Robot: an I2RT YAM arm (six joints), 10 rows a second.
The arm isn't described. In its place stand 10 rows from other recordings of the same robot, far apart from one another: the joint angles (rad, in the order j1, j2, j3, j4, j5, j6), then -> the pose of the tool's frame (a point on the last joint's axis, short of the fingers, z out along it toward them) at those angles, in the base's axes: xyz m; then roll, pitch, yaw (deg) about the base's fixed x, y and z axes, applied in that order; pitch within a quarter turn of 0, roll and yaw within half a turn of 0.
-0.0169 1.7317 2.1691 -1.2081 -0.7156 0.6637 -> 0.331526 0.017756 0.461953 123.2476 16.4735 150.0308
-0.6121 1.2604 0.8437 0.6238 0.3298 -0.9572 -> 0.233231 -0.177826 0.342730 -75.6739 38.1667 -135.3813
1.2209 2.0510 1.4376 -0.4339 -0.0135 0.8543 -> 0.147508 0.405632 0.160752 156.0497 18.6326 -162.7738
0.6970 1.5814 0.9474 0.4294 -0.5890 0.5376 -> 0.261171 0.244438 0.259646 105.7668 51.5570 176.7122
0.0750 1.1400 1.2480 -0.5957 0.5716 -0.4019 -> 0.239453 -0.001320 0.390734 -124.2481 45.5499 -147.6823
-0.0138 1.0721 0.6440 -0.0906 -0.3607 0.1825 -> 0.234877 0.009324 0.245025 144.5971 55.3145 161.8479
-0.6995 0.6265 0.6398 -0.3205 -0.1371 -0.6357 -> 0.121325 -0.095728 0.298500 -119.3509 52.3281 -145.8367
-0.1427 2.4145 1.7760 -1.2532 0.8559 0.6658 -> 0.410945 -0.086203 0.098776 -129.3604 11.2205 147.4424
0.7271 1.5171 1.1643 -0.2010 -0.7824 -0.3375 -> 0.237995 0.245339 0.296575 169.6362 67.7169 -100.0721
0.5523 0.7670 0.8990 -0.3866 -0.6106 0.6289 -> 0.129531 0.103804 0.362452 106.7397 44.2395 169.3667
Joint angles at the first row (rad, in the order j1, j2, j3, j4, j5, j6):
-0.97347 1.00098 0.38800 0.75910 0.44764 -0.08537
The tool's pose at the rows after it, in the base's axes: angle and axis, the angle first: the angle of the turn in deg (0 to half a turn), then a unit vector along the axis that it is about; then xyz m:
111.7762, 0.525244, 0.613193, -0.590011, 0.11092, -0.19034, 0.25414
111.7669, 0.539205, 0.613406, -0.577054, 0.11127, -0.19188, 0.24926
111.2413, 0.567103, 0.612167, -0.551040, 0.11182, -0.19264, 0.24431
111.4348, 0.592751, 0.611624, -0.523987, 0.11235, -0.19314, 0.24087
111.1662, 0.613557, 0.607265, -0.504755, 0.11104, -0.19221, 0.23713
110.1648, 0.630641, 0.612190, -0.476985, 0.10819, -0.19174, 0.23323
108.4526, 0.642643, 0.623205, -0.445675, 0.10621, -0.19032, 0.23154
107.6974, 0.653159, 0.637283, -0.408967, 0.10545, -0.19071, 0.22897
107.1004, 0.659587, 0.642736, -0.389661, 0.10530, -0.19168, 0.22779
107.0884, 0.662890, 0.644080, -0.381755, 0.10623, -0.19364, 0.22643
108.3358, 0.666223, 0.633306, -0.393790, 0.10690, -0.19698, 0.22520
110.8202, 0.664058, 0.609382, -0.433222, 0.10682, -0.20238, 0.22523
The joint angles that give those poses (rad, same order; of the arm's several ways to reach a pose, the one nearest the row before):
-0.97293 1.01813 0.38507 0.75132 0.44921 -0.05984
-0.97552 1.03185 0.38012 0.74695 0.44933 -0.02588
-0.97541 1.03798 0.37872 0.71631 0.44918 0.04439
-0.97451 1.03734 0.38493 0.66292 0.45052 0.10983
-0.97740 1.03092 0.37818 0.63687 0.44804 0.16249
-0.99314 1.02008 0.36909 0.60877 0.40621 0.21751
-1.00604 1.00291 0.36271 0.58163 0.34810 0.26681
-1.01935 0.99865 0.36461 0.54435 0.28757 0.31288
-1.02735 1.00238 0.36635 0.53503 0.25519 0.33846
-1.02985 1.01703 0.36992 0.53836 0.24549 0.34936
-1.02993 1.04009 0.37700 0.54767 0.27830 0.34329
-1.03083 1.07410 0.38798 0.57808 0.35648 0.30522

